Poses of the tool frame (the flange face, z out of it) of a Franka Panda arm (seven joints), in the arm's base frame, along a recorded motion.
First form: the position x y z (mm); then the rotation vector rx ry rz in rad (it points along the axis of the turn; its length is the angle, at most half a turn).
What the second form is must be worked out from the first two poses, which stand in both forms.
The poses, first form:
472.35 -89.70 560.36 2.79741 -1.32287 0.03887
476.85 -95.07 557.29 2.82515 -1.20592 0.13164
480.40 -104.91 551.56 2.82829 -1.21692 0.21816
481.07 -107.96 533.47 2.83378 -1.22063 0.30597
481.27 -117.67 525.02 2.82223 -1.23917 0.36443
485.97 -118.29 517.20 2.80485 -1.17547 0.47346
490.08 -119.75 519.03 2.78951 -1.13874 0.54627
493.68 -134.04 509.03 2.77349 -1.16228 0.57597
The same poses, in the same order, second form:
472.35 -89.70 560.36 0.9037 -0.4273 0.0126 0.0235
476.85 -95.07 557.29 0.9184 -0.3920 0.0428 0.0335
480.40 -104.91 551.56 0.9159 -0.3941 0.0707 0.0274
481.07 -107.96 533.47 0.9137 -0.3936 0.0987 0.0205
481.27 -117.67 525.02 0.9091 -0.3992 0.1174 0.0189
485.97 -118.29 517.20 0.9108 -0.3817 0.1538 0.0319
490.08 -119.75 519.03 0.9103 -0.3716 0.1783 0.0397
493.68 -134.04 509.03 0.9051 -0.3793 0.1880 0.0399

